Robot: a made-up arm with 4 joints.
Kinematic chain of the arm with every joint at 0, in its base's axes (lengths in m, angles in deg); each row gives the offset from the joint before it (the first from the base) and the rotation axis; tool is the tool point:
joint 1: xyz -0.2 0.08 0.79 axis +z
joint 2: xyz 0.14 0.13 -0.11 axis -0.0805 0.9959 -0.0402
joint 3: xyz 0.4 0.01 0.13 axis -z
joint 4: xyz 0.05 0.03 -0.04 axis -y
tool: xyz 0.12 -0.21 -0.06
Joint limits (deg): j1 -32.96..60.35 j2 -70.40..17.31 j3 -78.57..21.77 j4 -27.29..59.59
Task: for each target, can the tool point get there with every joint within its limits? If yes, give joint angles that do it. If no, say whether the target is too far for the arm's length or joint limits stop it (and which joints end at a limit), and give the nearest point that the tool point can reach.
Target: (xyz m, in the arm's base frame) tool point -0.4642 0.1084 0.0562
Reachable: no: joint limits stop it (at a limit: joint 1, joint 2, joint 3, joint 4) | nearest point 0.1515 0.5308 0.5335 | short by 0.886 m
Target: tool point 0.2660 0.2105 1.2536
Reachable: yes | joints 1.87 -53.21 -40.32 23.26
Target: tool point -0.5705 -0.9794 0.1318
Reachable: no: too far | nearest point 0.2297 -0.2969 0.5335 | short by 1.126 m
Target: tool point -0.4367 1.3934 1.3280
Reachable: no: too far | nearest point -0.1302 0.7803 1.0442 | short by 0.742 m
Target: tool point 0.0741 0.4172 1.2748
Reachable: yes | joints 30.33 -62.17 -50.66 5.37
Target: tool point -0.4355 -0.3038 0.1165
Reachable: no: joint limits stop it (at a limit: joint 1, joint 2, joint 3, joint 4) | nearest point 0.2297 -0.2969 0.5335 | short by 0.785 m
